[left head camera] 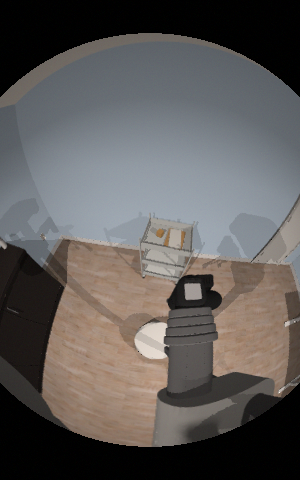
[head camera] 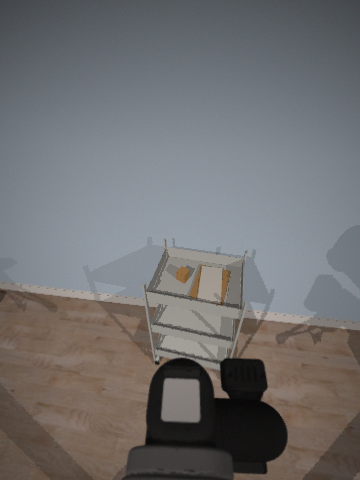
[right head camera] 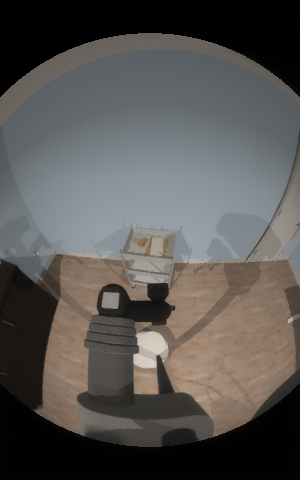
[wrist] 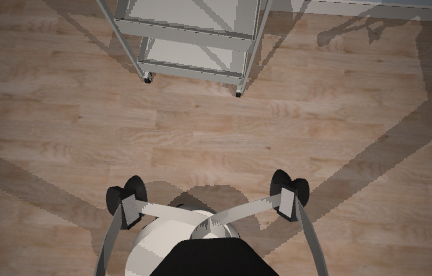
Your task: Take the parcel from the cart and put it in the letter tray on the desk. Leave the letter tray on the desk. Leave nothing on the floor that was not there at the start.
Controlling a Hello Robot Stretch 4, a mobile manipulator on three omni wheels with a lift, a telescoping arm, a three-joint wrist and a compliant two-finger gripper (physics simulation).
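Frame: origin at the robot's base, x left, y back, z up, level; centimetres.
Seen in the pictures: gripper, fingertip midpoint: (wrist: 208, 188); robot's base at its link origin: (left head camera: 154, 339) (right head camera: 147, 348).
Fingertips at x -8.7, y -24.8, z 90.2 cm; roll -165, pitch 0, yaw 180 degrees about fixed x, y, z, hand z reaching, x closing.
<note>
Offsets run from my fingertips to a thing's top centre.
The cart (head camera: 175, 300) (left head camera: 150, 245) (right head camera: 145, 255) (wrist: 185, 35) is light grey with three shelves and stands close to the wall. On its top shelf a small orange-brown box {dx +10.1, dy -66.6, dz -21.1 cm} (head camera: 183, 274) (left head camera: 160, 233) (right head camera: 142, 242) sits at the left. A larger, longer item with a white top {dx -3.9, dy -63.1, dz -25.1 cm} (head camera: 211, 282) (left head camera: 175, 237) (right head camera: 157, 245) and orange-brown sides lies to its right. I cannot tell for certain which is the parcel. My gripper (wrist: 208, 188) is open and empty, above the floor on the near side of the cart. Its fingers are hidden in the head views. The desk and letter tray do not show.
A blue wall (head camera: 180, 150) rises behind the cart. A dark cabinet (left head camera: 30, 310) (right head camera: 25, 335) stands at the left, and a pale door (right head camera: 280, 220) is at the right. A round white shape (left head camera: 150, 341) (right head camera: 151, 350) (wrist: 160, 245) shows low down beside and below my arm.
</note>
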